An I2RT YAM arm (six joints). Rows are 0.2 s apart.
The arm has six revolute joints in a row. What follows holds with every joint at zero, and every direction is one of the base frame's.
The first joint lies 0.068 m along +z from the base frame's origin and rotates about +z.
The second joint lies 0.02 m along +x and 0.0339 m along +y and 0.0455 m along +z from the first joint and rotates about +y.
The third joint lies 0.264 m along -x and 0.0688 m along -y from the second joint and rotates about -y.
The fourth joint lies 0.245 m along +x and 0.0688 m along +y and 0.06 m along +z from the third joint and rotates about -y.
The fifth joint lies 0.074 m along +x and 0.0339 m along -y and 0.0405 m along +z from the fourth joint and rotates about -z.
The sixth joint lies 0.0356 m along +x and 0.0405 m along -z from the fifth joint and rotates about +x.
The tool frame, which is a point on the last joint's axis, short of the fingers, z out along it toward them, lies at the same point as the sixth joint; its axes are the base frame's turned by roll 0, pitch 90 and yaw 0 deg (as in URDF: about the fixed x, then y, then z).
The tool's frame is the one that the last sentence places.
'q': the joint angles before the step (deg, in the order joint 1, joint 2, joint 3, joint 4, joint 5, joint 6). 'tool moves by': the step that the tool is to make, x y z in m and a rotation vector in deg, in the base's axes. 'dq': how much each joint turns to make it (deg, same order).
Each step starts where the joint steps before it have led.
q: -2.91, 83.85, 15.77, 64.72, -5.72, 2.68
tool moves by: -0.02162, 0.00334, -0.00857, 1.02, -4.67, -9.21
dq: 2.38, 1.62, -6.21, 12.49, 11.57, 1.37
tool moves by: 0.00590, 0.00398, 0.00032, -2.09, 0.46, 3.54
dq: 0.53, 1.01, 1.28, -0.57, -3.05, -2.04
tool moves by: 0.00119, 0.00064, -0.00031, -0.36, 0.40, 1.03
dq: 0.00, 0.09, 0.28, -0.58, -1.04, -0.35
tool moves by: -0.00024, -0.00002, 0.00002, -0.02, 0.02, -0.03
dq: 0.00, -0.08, -0.05, -0.06, 0.03, -0.02
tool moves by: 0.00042, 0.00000, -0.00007, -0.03, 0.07, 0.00
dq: 0.00, 0.07, 0.09, -0.09, 0.00, -0.03
